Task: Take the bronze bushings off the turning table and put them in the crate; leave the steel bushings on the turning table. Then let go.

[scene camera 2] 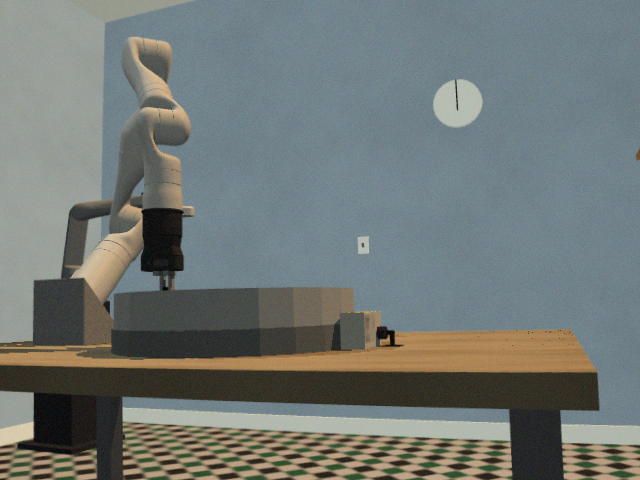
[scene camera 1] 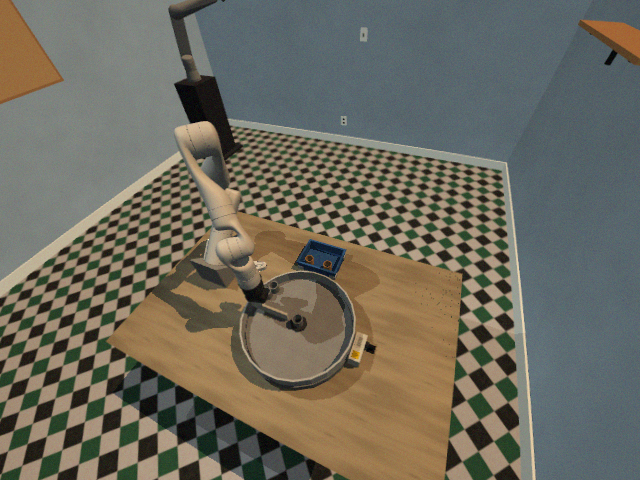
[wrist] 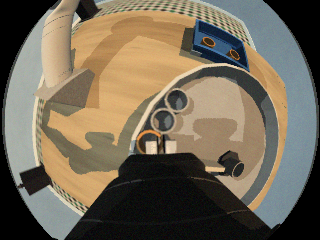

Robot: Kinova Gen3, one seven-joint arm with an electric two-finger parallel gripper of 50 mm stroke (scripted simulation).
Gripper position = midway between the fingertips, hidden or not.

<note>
I see my gripper (scene camera 2: pixel 167 305) and a grey turning table (scene camera 1: pixel 279 348).
My gripper also shows in the wrist view (wrist: pixel 160 140). The grey turning table also shows in the wrist view (wrist: pixel 224 119).
</note>
